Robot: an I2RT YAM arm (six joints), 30 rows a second.
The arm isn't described. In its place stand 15 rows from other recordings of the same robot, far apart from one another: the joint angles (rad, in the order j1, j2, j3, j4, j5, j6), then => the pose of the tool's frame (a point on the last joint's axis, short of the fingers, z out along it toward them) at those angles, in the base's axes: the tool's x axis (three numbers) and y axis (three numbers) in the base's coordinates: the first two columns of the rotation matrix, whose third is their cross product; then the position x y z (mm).
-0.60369 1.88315 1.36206 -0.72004 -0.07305 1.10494 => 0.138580, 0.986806, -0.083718, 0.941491, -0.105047, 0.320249, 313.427, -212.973, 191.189
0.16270 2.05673 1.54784 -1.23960 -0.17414 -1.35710 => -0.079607, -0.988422, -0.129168, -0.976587, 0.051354, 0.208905, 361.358, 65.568, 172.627
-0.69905 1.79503 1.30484 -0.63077 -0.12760 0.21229 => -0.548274, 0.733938, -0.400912, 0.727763, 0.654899, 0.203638, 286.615, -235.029, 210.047
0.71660 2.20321 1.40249 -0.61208 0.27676 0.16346 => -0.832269, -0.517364, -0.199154, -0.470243, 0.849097, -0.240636, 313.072, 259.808, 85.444
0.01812 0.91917 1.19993 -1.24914 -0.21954 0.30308 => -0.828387, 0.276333, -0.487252, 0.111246, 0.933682, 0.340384, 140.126, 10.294, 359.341
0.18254 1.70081 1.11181 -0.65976 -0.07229 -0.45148 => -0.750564, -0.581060, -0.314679, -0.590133, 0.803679, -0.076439, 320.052, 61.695, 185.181
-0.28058 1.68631 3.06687 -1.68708 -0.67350 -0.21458 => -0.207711, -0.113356, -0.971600, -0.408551, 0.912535, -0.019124, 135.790, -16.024, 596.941
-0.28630 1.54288 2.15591 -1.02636 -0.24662 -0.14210 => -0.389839, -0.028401, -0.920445, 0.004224, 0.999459, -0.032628, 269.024, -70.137, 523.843
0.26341 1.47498 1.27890 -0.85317 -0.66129 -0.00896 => -0.832622, -0.231862, -0.502972, -0.508390, 0.680261, 0.528001, 281.646, 98.598, 298.887
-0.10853 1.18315 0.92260 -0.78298 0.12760 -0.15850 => -0.875337, -0.062105, -0.479508, 0.033348, 0.981600, -0.188012, 225.566, -29.134, 258.309
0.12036 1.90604 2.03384 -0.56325 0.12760 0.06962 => -0.418069, 0.018938, -0.908218, 0.024593, 0.999652, 0.009524, 438.670, 48.492, 407.432
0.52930 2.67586 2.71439 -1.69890 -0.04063 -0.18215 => -0.754656, -0.651145, 0.080646, -0.648812, 0.758886, 0.055991, 420.999, 247.950, 192.319
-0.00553 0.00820 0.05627 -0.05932 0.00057 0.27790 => -0.009145, 0.274392, -0.961575, 0.008952, 0.961599, 0.274313, 107.432, -0.614, 186.136
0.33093 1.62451 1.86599 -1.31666 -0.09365 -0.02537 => -0.822404, -0.309254, -0.477508, -0.386545, 0.919597, 0.070171, 291.875, 103.798, 397.694
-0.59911 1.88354 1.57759 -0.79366 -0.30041 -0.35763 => -0.839015, 0.168010, -0.517520, 0.143071, 0.985785, 0.088079, 337.884, -217.961, 251.879
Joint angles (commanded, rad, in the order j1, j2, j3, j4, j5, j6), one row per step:
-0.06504, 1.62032, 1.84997, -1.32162, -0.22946, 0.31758
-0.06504, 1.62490, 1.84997, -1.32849, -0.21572, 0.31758
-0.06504, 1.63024, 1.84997, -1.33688, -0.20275, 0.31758
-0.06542, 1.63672, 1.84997, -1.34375, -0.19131, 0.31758
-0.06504, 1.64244, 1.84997, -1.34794, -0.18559, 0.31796
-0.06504, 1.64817, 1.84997, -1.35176, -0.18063, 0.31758
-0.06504, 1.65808, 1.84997, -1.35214, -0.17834, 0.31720
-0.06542, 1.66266, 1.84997, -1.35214, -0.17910, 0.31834
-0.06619, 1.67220, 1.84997, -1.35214, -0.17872, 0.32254
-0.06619, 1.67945, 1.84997, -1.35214, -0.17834, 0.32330
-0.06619, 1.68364, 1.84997, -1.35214, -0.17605, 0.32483
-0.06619, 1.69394, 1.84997, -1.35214, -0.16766, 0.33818
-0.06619, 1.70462, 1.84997, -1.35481, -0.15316, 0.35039
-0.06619, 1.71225, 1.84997, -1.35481, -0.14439, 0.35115
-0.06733, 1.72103, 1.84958, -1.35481, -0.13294, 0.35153
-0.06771, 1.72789, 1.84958, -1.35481, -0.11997, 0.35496
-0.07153, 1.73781, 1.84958, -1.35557, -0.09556, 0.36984
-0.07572, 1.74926, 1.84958, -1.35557, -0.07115, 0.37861
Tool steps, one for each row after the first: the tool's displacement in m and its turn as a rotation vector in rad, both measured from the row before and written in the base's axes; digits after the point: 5 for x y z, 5 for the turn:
0.00064, -0.00052, -0.00176, -0.01146, 0.01222, -0.00626
0.00068, -0.00050, -0.00204, -0.01070, 0.01446, -0.00576
0.00112, -0.00059, -0.00227, -0.00942, 0.01399, -0.00532
0.00116, -0.00016, -0.00189, -0.00437, 0.01029, -0.00237
0.00118, -0.00025, -0.00188, -0.00405, 0.00976, -0.00171
0.00263, -0.00025, -0.00295, -0.00158, 0.01035, -0.00058
0.00122, -0.00017, -0.00135, 0.00145, 0.00470, -0.00111
0.00252, -0.00042, -0.00285, 0.00194, 0.01018, -0.00472
0.00191, -0.00014, -0.00218, 0.00042, 0.00737, -0.00084
0.00109, -0.00015, -0.00128, -0.00125, 0.00455, -0.00226
0.00267, -0.00047, -0.00318, -0.00208, 0.01275, -0.01533
0.00245, -0.00067, -0.00345, -0.00816, 0.01587, -0.01646
0.00192, -0.00044, -0.00240, -0.00742, 0.00825, -0.00377
0.00216, -0.00093, -0.00289, -0.00999, 0.00991, -0.00541
0.00168, -0.00070, -0.00220, -0.01057, 0.00802, -0.00793
0.00224, -0.00230, -0.00324, -0.01735, 0.01352, -0.02577
0.00263, -0.00248, -0.00370, -0.01945, 0.01365, -0.02019

